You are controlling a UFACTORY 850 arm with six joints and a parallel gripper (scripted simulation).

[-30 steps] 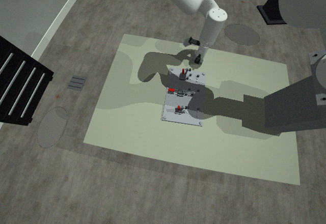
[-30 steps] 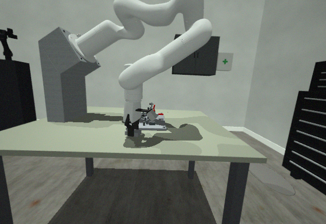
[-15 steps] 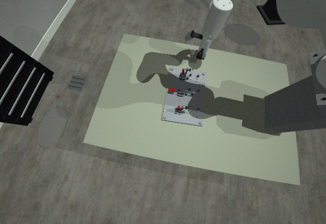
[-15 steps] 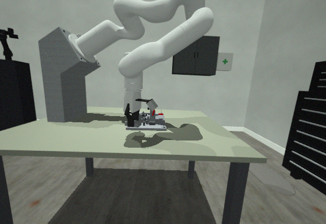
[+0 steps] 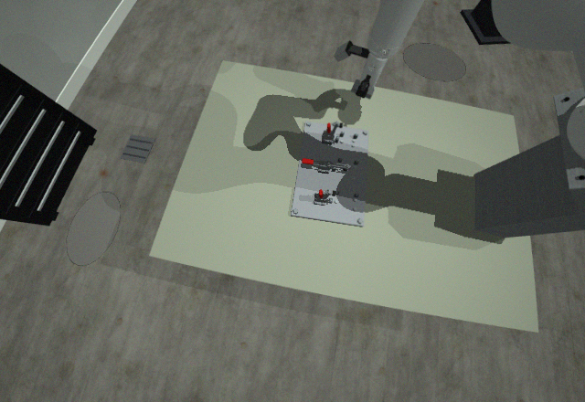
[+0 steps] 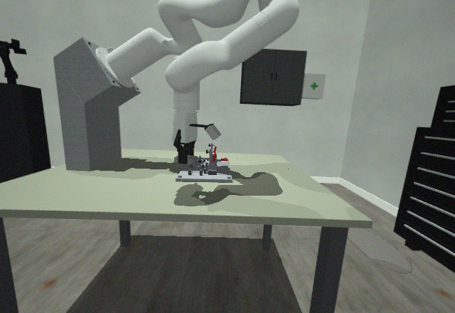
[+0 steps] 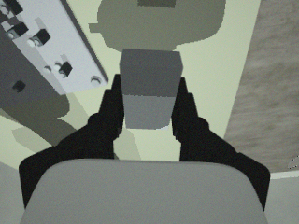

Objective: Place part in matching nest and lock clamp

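The grey fixture plate is 130 mm ahead of my hand, 230 mm to the left of it and 120 mm below it. From my hand the other things lie so: grey block part 10 mm below.
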